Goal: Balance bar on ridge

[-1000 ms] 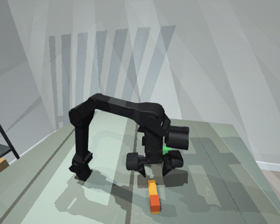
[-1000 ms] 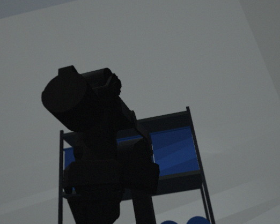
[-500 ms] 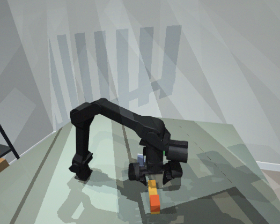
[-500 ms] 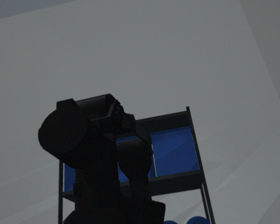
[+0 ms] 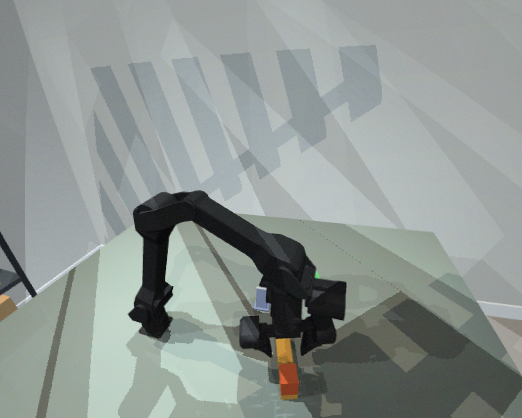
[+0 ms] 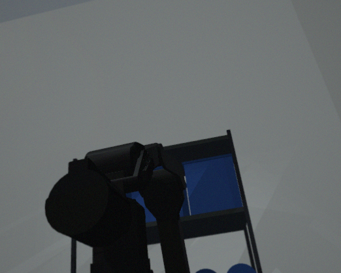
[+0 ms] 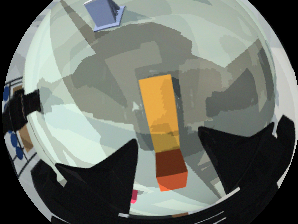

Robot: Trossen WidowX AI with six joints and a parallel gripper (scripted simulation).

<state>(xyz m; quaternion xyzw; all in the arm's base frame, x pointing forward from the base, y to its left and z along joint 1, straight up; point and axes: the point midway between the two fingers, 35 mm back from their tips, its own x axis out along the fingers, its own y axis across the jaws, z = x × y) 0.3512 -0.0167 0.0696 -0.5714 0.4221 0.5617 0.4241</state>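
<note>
Now: the bar 30 mm to the right of my gripper tip, 10 mm below it and 10 mm ahead of it. From my gripper tip the other things lie so: green block: 260 mm to the left, 20 mm below, 20 mm ahead.
</note>
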